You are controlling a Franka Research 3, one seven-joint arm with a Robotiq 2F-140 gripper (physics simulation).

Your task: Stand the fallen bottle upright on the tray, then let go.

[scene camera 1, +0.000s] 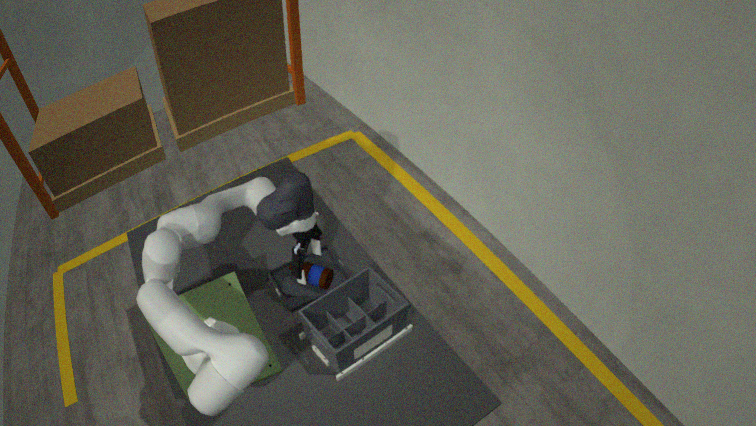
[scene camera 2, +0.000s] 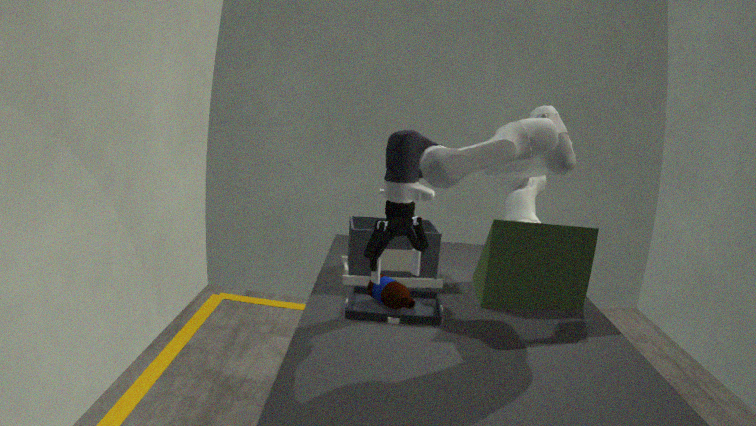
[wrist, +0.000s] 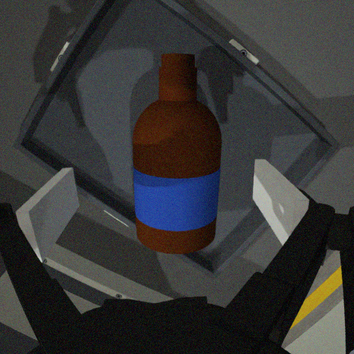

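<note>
The brown bottle with a blue label (scene camera 1: 319, 276) (scene camera 2: 388, 293) (wrist: 177, 165) lies on its side in the shallow dark tray (scene camera 1: 283, 297) (scene camera 2: 370, 316) (wrist: 292, 106). In the wrist view its neck points up the picture and its base is near the tray's lower corner. My gripper (scene camera 1: 308, 263) (scene camera 2: 395, 272) (wrist: 163, 183) is open and points down over the bottle. In the wrist view its white fingertips stand on either side of the bottle's labelled part, with a gap on each side. How far the tips are above the tray is hard to tell.
A grey divided crate (scene camera 1: 343, 351) (scene camera 2: 359, 254) with white rails stands close beside the tray. A green block (scene camera 1: 227, 296) (scene camera 2: 534, 267) stands near the arm's base. Large brown boxes (scene camera 1: 95, 111) and an orange rack post (scene camera 1: 296, 52) are farther off.
</note>
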